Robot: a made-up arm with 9 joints.
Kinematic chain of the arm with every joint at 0, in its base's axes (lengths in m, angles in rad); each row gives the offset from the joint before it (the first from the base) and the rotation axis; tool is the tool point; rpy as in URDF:
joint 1: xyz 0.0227 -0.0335 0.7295 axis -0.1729 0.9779 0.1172
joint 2: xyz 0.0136 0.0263 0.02 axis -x
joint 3: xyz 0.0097 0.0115 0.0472 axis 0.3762 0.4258 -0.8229
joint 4: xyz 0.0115 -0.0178 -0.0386 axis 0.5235 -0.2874 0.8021
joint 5: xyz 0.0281 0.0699 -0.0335 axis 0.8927 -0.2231 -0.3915
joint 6: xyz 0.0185 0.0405 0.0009 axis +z
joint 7: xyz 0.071 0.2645 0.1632 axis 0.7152 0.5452 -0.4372
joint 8: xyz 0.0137 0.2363 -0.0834 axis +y
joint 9: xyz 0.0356 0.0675 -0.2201 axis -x
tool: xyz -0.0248 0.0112 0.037 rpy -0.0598 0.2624 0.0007
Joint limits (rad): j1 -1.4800..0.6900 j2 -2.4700..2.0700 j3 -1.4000..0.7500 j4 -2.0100..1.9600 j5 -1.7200..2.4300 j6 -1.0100..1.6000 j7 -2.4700..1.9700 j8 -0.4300..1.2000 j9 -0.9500..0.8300
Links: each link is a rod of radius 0.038 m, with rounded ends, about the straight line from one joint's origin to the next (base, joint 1, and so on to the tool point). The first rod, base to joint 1, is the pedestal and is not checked.
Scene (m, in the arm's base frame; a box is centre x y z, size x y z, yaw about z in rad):
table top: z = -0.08
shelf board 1: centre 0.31 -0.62 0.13 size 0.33 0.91 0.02 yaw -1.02
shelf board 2: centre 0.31 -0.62 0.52 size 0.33 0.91 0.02 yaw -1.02
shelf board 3: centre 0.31 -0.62 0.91 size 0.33 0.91 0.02 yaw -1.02
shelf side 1: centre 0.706 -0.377 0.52 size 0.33 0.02 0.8 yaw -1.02
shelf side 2: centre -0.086 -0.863 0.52 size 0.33 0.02 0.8 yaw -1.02
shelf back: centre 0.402 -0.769 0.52 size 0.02 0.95 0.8 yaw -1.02
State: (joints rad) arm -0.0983 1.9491 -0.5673 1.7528 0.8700 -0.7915 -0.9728 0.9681 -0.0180
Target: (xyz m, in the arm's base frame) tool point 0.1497 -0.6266 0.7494
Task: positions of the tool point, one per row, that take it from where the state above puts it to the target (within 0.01 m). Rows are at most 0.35 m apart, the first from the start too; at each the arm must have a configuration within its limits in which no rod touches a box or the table.
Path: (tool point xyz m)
1: -0.0824 0.3115 0.4283
2: 0.1494 0.4027 0.5479
3: 0.3116 0.3690 0.8023
4: 0.3485 0.1714 1.0408
5: 0.2765 -0.1165 1.1162
6: 0.1551 -0.3542 0.9892
7: 0.0314 -0.4340 0.7494
8: 0.0039 -0.4913 0.7731
9: 0.0102 -0.5461 0.7806
10: 0.0590 -0.5951 0.7734
11: 0.1497 -0.6266 0.7494

